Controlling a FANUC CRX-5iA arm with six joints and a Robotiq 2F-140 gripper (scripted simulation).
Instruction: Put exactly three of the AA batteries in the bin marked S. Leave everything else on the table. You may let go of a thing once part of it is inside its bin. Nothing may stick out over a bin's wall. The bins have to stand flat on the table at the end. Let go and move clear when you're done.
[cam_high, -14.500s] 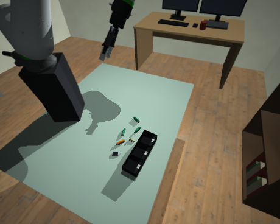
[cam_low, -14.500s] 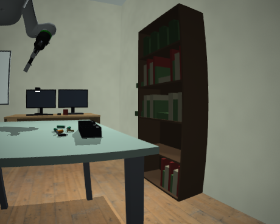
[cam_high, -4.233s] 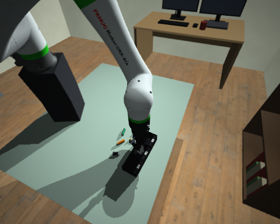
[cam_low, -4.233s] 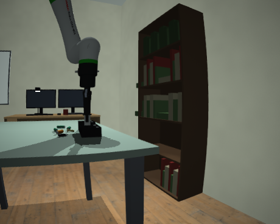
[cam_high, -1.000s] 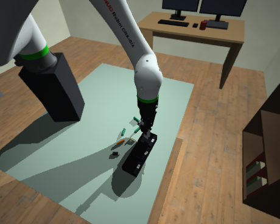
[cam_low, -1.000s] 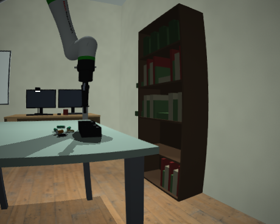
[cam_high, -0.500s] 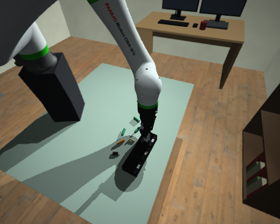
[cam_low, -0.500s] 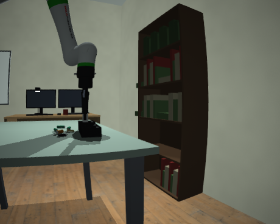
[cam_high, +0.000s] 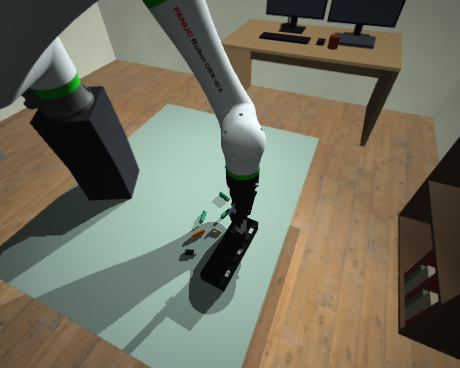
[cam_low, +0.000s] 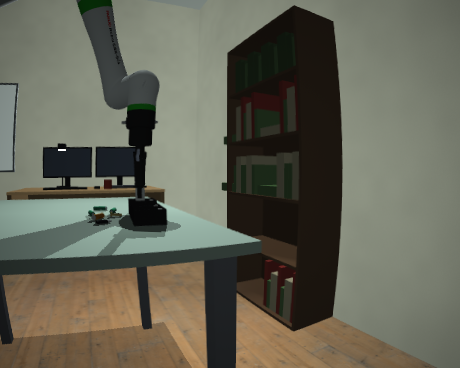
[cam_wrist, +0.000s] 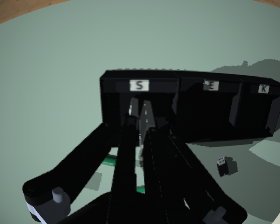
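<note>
Right now the orange battery is 150 mm behind my hand, 50 mm to the right of it and 40 mm below it. From my hand the other things lie so: small dark piece: 140 mm behind, 120 mm to the right, 50 mm below; then small yellow piece: 90 mm behind, 10 mm to the right, 40 mm below.
</note>
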